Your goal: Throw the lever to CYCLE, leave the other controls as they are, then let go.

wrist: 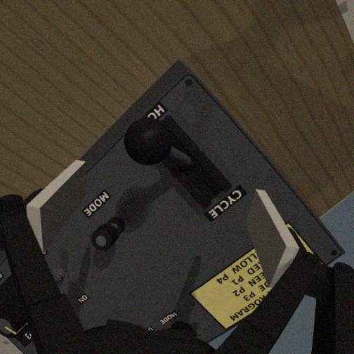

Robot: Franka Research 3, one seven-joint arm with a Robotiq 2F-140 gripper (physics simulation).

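Note:
The lever has a round black knob on a grey shaft that rises from a dark slot in the grey panel. The knob is at the HOLD end and partly covers the HOLD label. The CYCLE label is at the slot's other end. My gripper is wide open, with one pale fingertip at the left and one at the right. The knob shows between and above the two fingertips in the picture, with nothing held between them.
A small black toggle switch stands beside the MODE label. A yellow program label lies on the panel at the lower right. More controls, partly hidden by the gripper, show at the lower left. The panel rests on a wooden table top.

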